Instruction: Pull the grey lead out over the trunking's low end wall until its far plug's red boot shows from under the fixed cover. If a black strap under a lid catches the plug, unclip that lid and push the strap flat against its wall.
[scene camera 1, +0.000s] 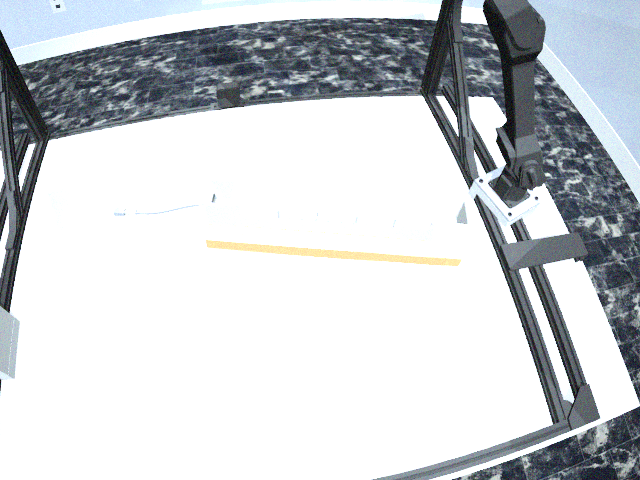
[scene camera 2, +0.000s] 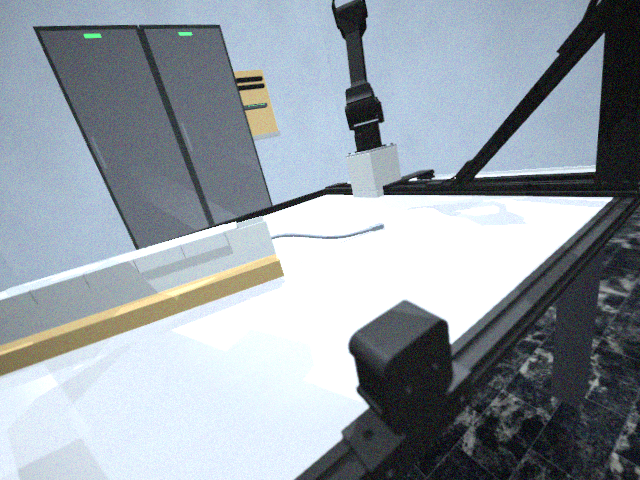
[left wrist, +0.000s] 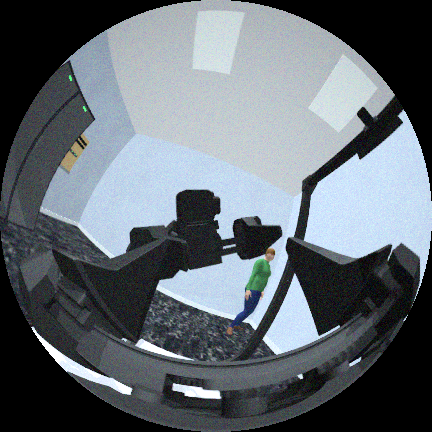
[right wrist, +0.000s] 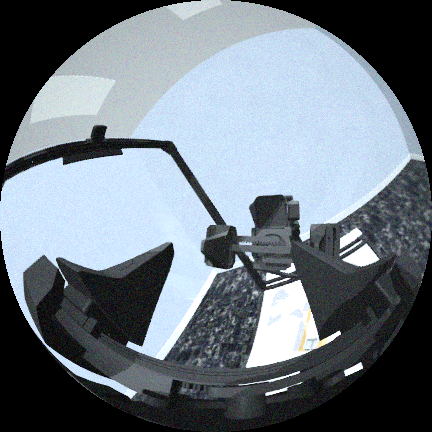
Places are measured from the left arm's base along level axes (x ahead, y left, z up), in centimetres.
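Pixels of known places: left gripper, between the fingertips: (left wrist: 229, 244) (right wrist: 253, 250); right gripper, between the fingertips: (left wrist: 243, 238) (right wrist: 234, 248); left arm's base, origin of its link: (scene camera 1: 509, 190); right arm's base, origin of its link: (scene camera 2: 370, 149).
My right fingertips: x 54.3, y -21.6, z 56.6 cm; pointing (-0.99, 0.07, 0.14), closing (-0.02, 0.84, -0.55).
Observation:
Ahead of a thing's pixels: the offset from my right fingertips to its top centre. "pt": to the spot under its first point.
The pale trunking @(dx -23.6, dy +11.9, dz -53.0 cm) (scene camera 1: 310, 229) (scene camera 2: 253, 238) is washed out in scene camera 1; thin seams divide its length. The grey lead @(pt dx -0.4, dy -3.1, dz -58.5 cm) (scene camera 1: 168, 209) (scene camera 2: 320, 237) runs out from its end at the left of scene camera 1 and lies on the table. The lead's near plug @(dx +8.0, dy -8.8, dz -59.9 cm) (scene camera 1: 120, 212) (scene camera 2: 379, 226) lies at the loose end. No red boot or black strap shows; the fixed cover cannot be told apart. My left gripper is open and empty, raised away from the trunking. My right gripper is open and empty, also raised. Neither gripper shows in the scene cameras.
An orange-yellow strip (scene camera 1: 330, 253) (scene camera 2: 155, 303) runs along the trunking's long side. Dark frame rails (scene camera 1: 522, 304) (scene camera 2: 522, 273) edge the table. A black block (scene camera 2: 403, 351) stands at the near edge. Dark cabinets (scene camera 2: 113, 118) and a person in green (left wrist: 259, 275) are beyond the table.

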